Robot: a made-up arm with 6 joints. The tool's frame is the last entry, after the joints.
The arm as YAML. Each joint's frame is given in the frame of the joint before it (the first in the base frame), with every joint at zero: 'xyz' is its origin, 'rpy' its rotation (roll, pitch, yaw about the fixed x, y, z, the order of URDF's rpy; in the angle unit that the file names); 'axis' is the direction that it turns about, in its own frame. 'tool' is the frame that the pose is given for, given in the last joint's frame.
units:
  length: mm
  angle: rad
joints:
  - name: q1
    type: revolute
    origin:
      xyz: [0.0, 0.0, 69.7]
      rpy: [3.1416, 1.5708, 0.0]
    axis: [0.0, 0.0, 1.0]
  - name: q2
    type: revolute
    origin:
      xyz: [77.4, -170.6, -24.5]
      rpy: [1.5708, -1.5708, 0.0]
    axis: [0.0, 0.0, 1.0]
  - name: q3
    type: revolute
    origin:
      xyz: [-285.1, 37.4, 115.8]
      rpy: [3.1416, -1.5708, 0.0]
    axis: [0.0, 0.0, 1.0]
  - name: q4
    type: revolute
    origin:
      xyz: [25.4, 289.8, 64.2]
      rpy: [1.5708, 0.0, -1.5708]
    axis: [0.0, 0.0, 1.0]
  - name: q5
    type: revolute
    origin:
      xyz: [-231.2, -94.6, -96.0]
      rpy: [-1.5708, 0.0, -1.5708]
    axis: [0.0, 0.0, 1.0]
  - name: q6
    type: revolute
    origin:
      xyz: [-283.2, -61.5, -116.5]
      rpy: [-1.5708, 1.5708, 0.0]
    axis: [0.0, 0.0, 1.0]
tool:
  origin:
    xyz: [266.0, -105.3, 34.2]
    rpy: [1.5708, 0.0, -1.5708]
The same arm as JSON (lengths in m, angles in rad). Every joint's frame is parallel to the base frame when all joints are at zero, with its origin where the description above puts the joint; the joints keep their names.
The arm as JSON. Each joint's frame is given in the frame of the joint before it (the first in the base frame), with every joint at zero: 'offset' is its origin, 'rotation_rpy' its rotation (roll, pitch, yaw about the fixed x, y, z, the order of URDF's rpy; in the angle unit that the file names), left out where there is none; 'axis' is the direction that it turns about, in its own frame. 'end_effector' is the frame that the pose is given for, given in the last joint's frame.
{"length_unit": "m", "angle_unit": "rad", "chain": [{"id": "q1", "offset": [0.0, 0.0, 0.0697], "axis": [-1.0, 0.0, 0.0]}, {"id": "q2", "offset": [0.0245, 0.1706, -0.0774], "axis": [0.0, 1.0, 0.0]}, {"id": "q3", "offset": [0.2851, 0.1158, 0.0374], "axis": [-1.0, 0.0, 0.0]}, {"id": "q4", "offset": [-0.0642, 0.0254, -0.2898], "axis": [0.0, -1.0, 0.0]}, {"id": "q5", "offset": [0.0946, 0.096, -0.2312], "axis": [0.0, 0.0, 1.0]}, {"id": "q6", "offset": [-0.2832, -0.0615, -0.1165], "axis": [0.0, 1.0, 0.0]}], "end_effector": {"offset": [0.1053, 0.0342, -0.266], "rotation_rpy": [0.0, 0.0, 0.0]}}
